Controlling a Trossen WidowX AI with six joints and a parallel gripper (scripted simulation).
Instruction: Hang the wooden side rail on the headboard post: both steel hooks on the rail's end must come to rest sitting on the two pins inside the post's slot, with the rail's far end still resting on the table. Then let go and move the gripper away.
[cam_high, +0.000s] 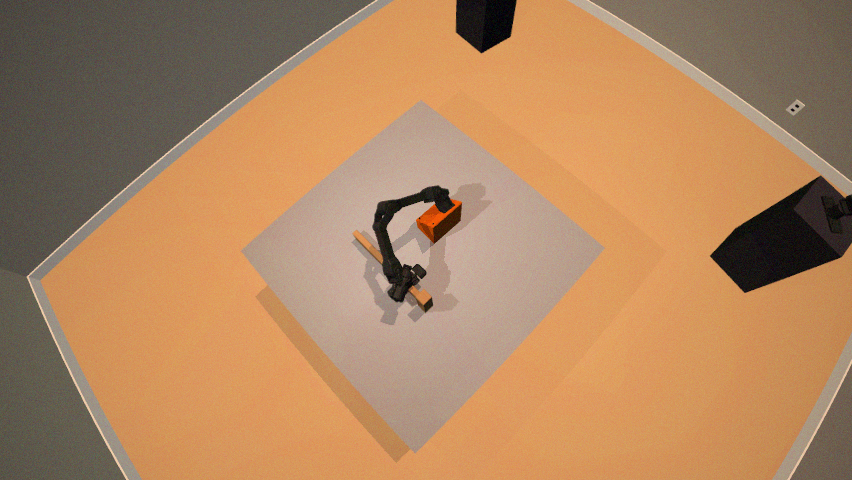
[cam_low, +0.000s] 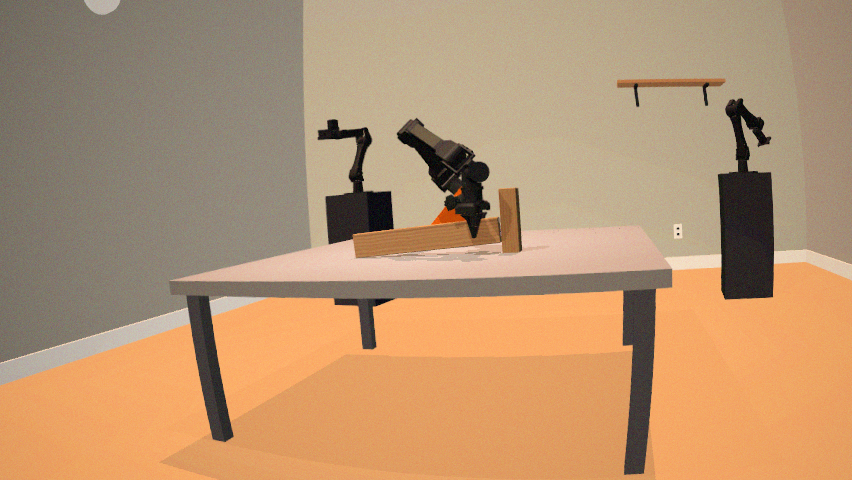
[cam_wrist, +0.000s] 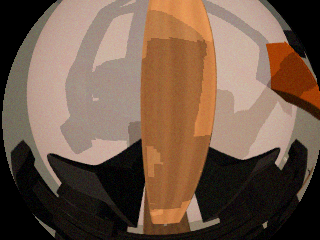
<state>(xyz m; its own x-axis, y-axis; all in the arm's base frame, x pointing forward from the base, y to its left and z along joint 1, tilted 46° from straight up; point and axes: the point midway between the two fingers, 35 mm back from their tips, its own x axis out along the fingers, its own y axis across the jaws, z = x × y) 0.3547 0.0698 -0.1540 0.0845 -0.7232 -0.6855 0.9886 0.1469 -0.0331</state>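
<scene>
Now: gripper tip 100 mm to the right of the headboard post, 40 mm below it and 10 mm past it.
</scene>
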